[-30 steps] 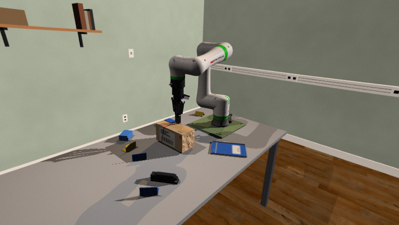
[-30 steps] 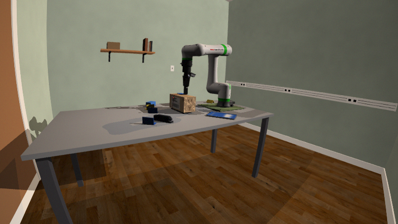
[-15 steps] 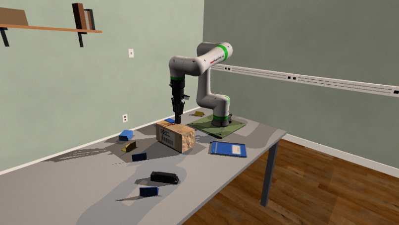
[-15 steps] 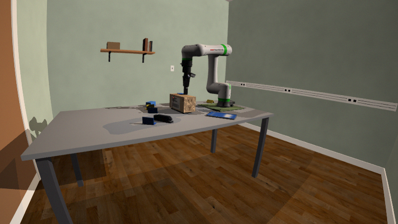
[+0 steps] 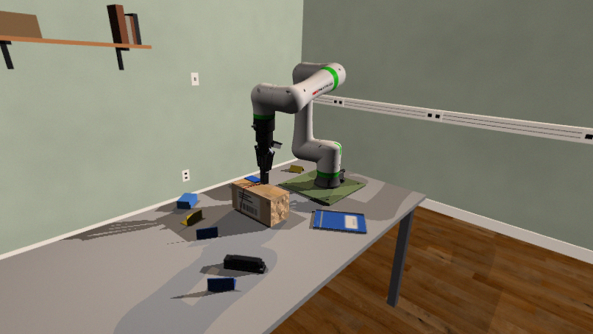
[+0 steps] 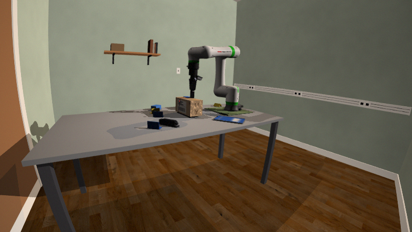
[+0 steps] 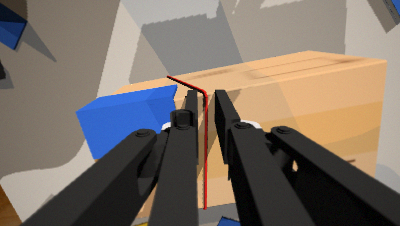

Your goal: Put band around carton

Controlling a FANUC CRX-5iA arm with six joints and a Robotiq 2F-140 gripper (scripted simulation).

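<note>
Now: the brown carton 50 mm ahead of my hand, 20 mm to the left of it and 100 mm below it.
</note>
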